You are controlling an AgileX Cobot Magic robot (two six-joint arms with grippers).
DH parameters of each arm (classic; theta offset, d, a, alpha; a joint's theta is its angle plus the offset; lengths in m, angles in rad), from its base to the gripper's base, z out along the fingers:
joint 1: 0 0.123 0 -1.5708
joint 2: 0.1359 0 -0.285 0
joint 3: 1.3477 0 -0.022 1.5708
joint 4: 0 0.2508 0 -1.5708
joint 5: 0 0 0.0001 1.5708
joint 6: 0 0.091 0 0
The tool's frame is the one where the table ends.
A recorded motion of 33 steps. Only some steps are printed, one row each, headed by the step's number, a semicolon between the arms.
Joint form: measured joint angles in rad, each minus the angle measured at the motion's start. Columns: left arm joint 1, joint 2, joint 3, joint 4, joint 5, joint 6; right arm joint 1, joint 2, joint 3, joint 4, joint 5, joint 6.
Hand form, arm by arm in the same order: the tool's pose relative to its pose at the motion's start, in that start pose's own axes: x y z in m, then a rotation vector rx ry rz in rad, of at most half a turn. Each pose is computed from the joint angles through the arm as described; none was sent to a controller.
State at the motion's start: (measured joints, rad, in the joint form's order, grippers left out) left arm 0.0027 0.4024 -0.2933 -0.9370 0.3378 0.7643; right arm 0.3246 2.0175 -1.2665 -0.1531 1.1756 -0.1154
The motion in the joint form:
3: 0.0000 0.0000 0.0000 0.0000 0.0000 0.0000; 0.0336 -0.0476 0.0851 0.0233 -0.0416 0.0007
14: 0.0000 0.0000 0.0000 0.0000 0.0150 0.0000; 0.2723 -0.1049 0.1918 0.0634 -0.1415 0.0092
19: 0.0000 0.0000 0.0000 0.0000 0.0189 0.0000; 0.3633 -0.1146 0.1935 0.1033 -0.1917 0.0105
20: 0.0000 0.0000 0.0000 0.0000 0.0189 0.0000; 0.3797 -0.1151 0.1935 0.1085 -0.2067 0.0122
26: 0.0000 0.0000 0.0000 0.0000 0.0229 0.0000; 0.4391 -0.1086 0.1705 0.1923 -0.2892 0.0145
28: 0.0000 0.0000 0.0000 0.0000 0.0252 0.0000; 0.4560 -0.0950 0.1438 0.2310 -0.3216 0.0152
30: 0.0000 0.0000 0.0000 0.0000 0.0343 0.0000; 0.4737 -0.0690 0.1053 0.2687 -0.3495 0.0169
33: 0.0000 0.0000 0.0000 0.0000 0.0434 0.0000; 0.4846 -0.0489 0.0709 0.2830 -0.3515 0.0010
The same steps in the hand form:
3: 0.0000 0.0000 0.0000 0.0000 0.0000 0.0000; 0.0130 0.0163 0.0033 -0.0135 -0.0098 -0.0269
14: 0.0010 -0.0009 0.0000 0.0104 0.0108 0.0000; 0.0245 0.0965 0.0029 0.0136 -0.0792 -0.2348
19: 0.0012 -0.0012 0.0000 0.0131 0.0136 0.0000; 0.0251 0.1282 -0.0016 -0.0012 -0.1416 -0.3019
20: 0.0012 -0.0012 0.0000 0.0131 0.0136 0.0000; 0.0247 0.1339 -0.0022 -0.0030 -0.1577 -0.3135
26: 0.0015 -0.0014 0.0000 0.0158 0.0165 0.0000; 0.0184 0.1610 -0.0083 -0.0698 -0.2537 -0.3241
28: 0.0017 -0.0016 0.0000 0.0174 0.0182 0.0000; 0.0119 0.1711 -0.0121 -0.1033 -0.2963 -0.3178
30: 0.0023 -0.0022 -0.0001 0.0237 0.0248 0.0000; 0.0029 0.1824 -0.0150 -0.1361 -0.3332 -0.3114
33: 0.0028 -0.0027 -0.0001 0.0300 0.0313 0.0000; -0.0034 0.1893 -0.0178 -0.1461 -0.3492 -0.3304

